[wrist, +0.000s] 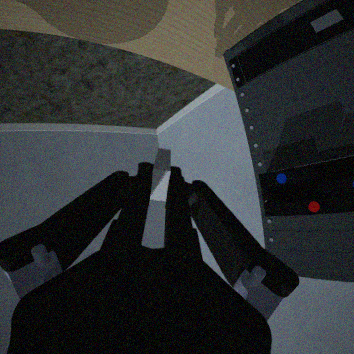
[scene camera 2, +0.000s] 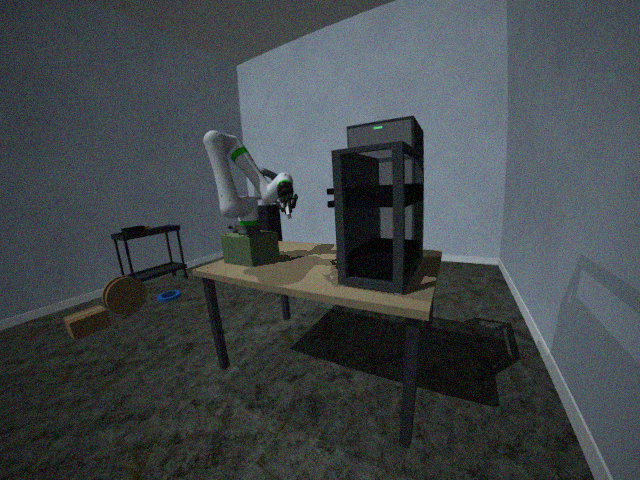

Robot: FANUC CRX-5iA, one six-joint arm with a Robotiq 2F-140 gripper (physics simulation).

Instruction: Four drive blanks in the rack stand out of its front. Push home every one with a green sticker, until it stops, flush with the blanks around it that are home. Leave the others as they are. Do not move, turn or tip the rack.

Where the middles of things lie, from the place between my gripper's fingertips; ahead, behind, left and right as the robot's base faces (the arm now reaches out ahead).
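The dark rack (scene camera 2: 361, 252) is now 20 mm lower than my hand, and from that same hand I find it 240 mm to the left and 380 mm ahead.
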